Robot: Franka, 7 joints.
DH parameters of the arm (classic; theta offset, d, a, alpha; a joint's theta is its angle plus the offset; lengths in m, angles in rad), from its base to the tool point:
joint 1: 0 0.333 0 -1.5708
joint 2: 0 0 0 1.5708
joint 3: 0 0.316 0.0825 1.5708
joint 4: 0 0 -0.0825 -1.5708
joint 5: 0 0.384 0 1.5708
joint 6: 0 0 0.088 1.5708
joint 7: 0 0.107 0 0
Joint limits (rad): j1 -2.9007..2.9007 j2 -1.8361..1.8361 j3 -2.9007..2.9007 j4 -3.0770..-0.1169 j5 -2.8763..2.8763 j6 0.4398..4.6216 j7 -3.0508..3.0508
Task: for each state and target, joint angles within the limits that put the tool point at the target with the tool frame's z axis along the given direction. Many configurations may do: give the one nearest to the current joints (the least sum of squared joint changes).
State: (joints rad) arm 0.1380 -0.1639 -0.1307 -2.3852 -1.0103 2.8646 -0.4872
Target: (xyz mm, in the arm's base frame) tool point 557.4 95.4 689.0 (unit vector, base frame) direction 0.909 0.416 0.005
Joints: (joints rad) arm 0.0788 0.0636 -0.1318 -1.6872 -1.2251 3.6566 -0.4872
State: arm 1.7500 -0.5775 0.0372 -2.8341 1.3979 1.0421 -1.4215
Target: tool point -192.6 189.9 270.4 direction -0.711 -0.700 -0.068
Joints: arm 1.7775 -0.2525 0.1777 -2.9086 1.2022 1.4149 -1.4215
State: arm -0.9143 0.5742 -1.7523 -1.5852 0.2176 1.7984 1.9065
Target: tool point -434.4 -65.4 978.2 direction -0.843 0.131 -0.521
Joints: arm -1.2184 0.2268 -2.0829 -0.9620 0.1223 1.8808 1.9065
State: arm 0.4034 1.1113 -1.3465 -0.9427 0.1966 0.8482 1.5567
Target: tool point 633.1 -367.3 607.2 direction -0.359 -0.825 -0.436
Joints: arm 0.1215 1.0724 -1.5089 -0.8133 0.1182 1.7225 1.5567
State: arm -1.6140 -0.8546 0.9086 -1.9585 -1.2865 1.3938 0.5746
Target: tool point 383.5 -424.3 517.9 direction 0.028 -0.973 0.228
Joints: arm -1.6929 -0.1006 0.8887 -2.0981 -2.1939 2.1735 0.5746
